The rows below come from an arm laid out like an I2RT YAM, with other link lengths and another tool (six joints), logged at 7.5 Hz.
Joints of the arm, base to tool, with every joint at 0 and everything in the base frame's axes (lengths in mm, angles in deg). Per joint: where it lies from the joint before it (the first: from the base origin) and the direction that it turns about. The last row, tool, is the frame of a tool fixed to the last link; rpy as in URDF.
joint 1: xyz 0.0 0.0 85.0 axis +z
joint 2: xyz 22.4 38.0 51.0 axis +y
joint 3: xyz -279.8 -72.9 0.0 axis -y
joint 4: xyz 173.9 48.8 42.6 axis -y
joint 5: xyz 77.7 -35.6 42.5 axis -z
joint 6: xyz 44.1 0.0 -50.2 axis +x
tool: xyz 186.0 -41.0 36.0 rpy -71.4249 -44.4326 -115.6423
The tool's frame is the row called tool.
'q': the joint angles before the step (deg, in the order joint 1, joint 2, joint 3, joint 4, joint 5, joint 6). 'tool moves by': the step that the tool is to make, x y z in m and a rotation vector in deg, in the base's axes. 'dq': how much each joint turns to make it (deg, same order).
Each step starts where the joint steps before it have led.
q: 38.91 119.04 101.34 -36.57 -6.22 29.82
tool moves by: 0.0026 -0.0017 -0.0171 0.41 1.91 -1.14
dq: -0.76 1.85 -0.73 1.49 -1.01 1.19
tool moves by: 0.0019 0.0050 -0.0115 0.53 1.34 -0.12
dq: -0.16 2.00 0.82 0.54 -1.05 0.68
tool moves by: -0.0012 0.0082 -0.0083 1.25 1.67 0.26
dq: -0.02 1.62 1.06 0.16 -1.83 0.90
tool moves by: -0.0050 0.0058 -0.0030 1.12 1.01 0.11
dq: 0.34 0.03 -0.77 0.89 -1.13 1.04
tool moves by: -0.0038 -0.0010 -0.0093 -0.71 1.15 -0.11
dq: 0.19 0.74 -0.31 -0.22 0.03 0.34
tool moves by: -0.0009 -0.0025 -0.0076 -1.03 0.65 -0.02
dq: 0.00 0.88 0.28 -0.59 0.35 -0.19
